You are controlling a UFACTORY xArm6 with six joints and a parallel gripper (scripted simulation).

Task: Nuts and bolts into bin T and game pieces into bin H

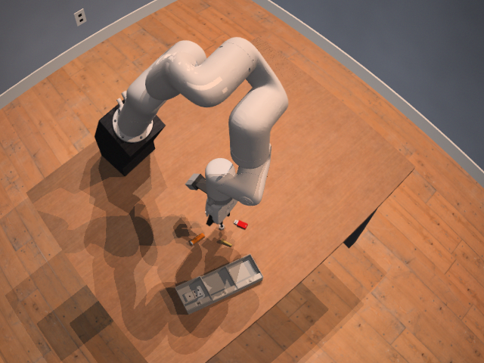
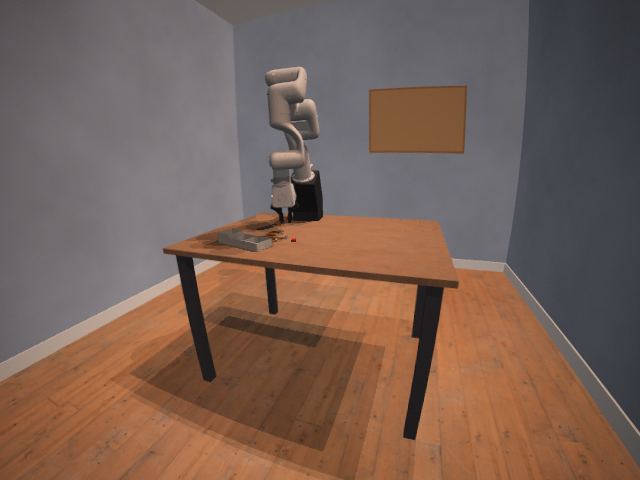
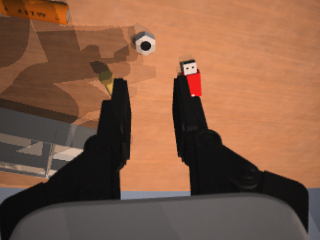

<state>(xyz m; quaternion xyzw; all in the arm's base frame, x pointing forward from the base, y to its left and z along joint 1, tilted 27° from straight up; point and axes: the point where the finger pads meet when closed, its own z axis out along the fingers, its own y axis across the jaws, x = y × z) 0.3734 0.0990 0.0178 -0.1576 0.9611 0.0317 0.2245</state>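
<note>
My gripper is now 90 mm above the grey hex nut. Also, from my hand: orange cylinder: 10 mm behind, 90 mm to the right, 80 mm below; brass bolt: 50 mm ahead, 20 mm to the right, 80 mm below; red USB stick: 20 mm ahead, 50 mm to the left, 90 mm below.
</note>
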